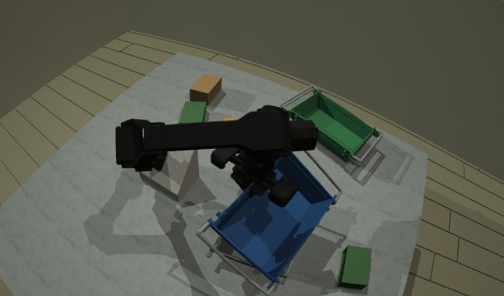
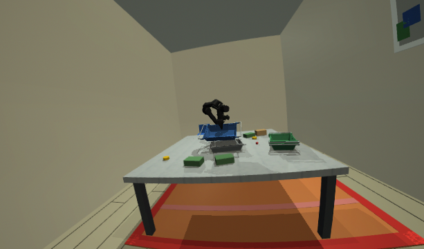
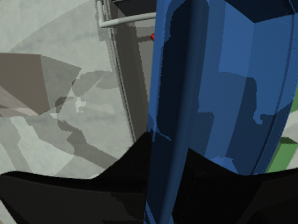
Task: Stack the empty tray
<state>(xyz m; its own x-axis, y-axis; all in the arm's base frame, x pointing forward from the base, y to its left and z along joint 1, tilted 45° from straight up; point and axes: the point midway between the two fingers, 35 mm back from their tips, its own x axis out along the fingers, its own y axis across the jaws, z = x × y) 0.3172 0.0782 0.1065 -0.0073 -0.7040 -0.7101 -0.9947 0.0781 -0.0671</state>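
My gripper tip is now 8 cm short of the blue tray, 1 cm to the left of it and 1 cm above it. Also, from my gripper tip: tan block 43 cm behind, 43 cm to the left, 14 cm below; then red bit 3 cm ahead, 5 cm to the right, 16 cm below; then red block 4 cm behind, 31 cm to the left, 17 cm below.
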